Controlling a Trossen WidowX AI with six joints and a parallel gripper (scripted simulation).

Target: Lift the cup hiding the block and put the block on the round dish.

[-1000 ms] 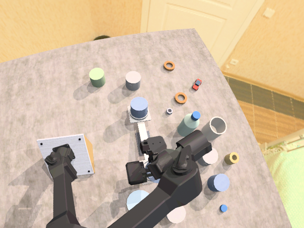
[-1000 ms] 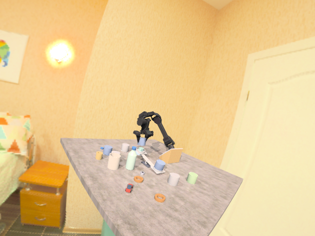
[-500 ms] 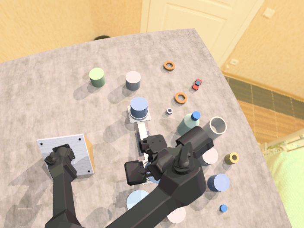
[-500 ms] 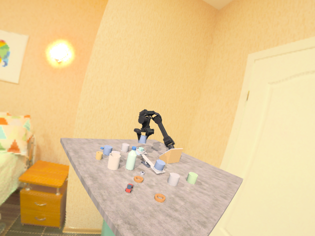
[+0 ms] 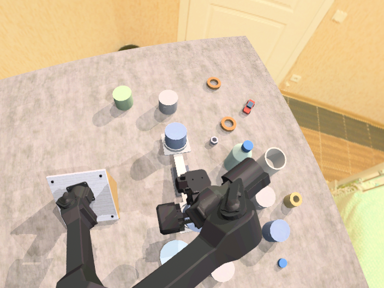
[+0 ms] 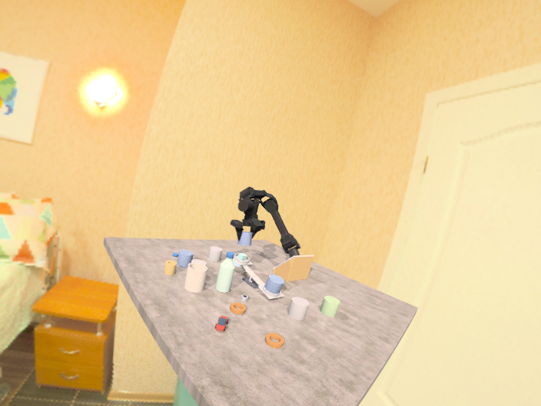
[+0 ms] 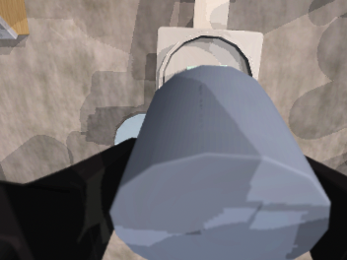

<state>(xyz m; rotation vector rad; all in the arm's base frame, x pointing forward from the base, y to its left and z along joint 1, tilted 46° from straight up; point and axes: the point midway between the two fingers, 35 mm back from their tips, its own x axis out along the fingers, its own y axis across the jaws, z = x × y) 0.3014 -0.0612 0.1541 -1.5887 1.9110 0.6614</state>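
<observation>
My gripper tip is 10 mm to the right of the pale teal block and 80 mm above it. The rest, counted from my gripper tip: nut 170 mm ahead, 240 mm to the left, 160 mm below; balance beam 20 mm ahead, 140 mm to the left, 130 mm below; round pale blue dish 70 mm behind, 90 mm to the right, 170 mm below.
</observation>
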